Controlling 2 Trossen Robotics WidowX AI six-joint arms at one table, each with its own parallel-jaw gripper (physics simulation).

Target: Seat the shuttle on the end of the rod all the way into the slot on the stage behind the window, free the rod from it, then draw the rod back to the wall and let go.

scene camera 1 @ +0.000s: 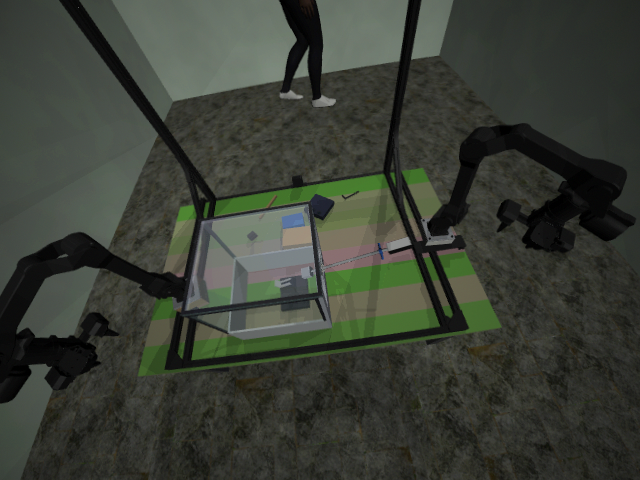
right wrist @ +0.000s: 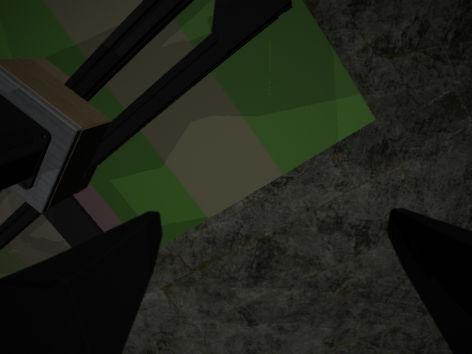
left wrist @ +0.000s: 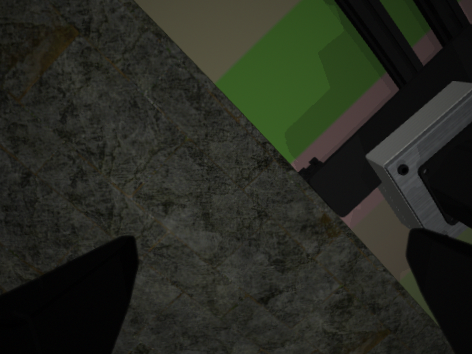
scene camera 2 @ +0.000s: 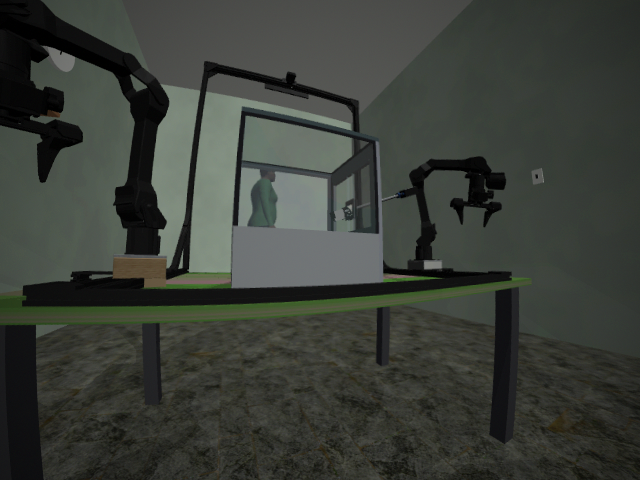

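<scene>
The rod runs through the right side of the glass-walled case, with a blue collar and a handle outside. The pale shuttle is at the rod's inner end, above the case's grey lower wall in scene camera 2. The dark stage lies inside, with white prongs; the slot is too small to make out. My left gripper is open and empty, beyond the handle. My right gripper is open and empty, left of the table.
Black frame rails edge the table, with tall posts at the back. A blue block and a tan block show through the glass. A dark box and a hex key lie behind the case.
</scene>
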